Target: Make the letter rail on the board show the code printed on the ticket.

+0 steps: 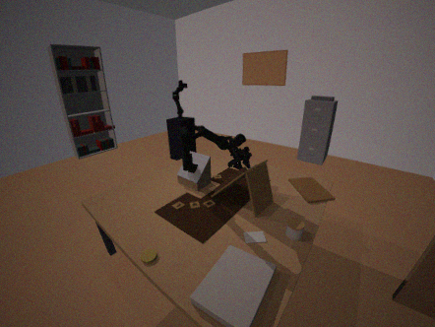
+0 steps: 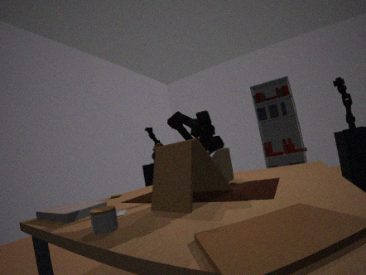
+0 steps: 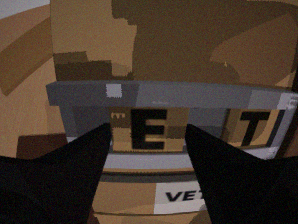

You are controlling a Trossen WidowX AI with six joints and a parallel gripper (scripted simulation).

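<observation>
My gripper tip is 9 cm to the left of the tile marked t and 2 cm past it. Also, from my gripper tip: tile marked e right at my gripper tip; dark mat 18 cm behind, 17 cm below, 8 cm to the right; white ticket 7 cm below, 7 cm behind, 4 cm to the right.
</observation>
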